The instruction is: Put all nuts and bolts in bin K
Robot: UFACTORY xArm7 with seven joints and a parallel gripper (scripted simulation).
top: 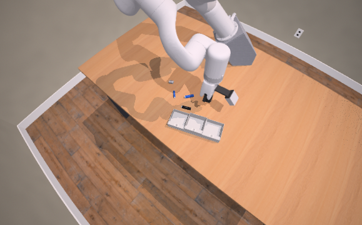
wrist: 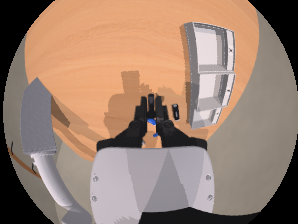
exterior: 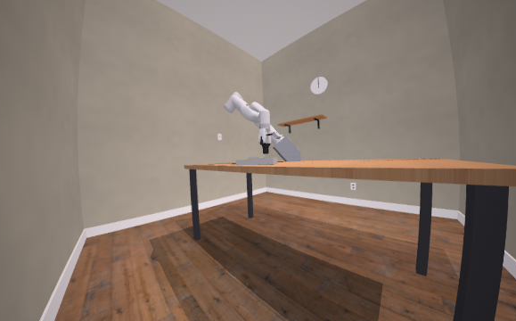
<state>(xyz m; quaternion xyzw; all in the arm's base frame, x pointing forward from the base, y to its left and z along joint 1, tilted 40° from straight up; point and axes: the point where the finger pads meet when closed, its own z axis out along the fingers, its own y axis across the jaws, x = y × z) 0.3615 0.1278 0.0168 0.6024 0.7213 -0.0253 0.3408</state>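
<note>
Right now my hand is 8 cm to the left of the small black part, 8 cm above it and 6 cm short of it. The rest, counted from my hand: black bolt 2 cm below, 1 cm to the right; then bin 12 cm ahead, 7 cm below, 1 cm to the left; then blue piece 11 cm to the right, 8 cm below.
</note>
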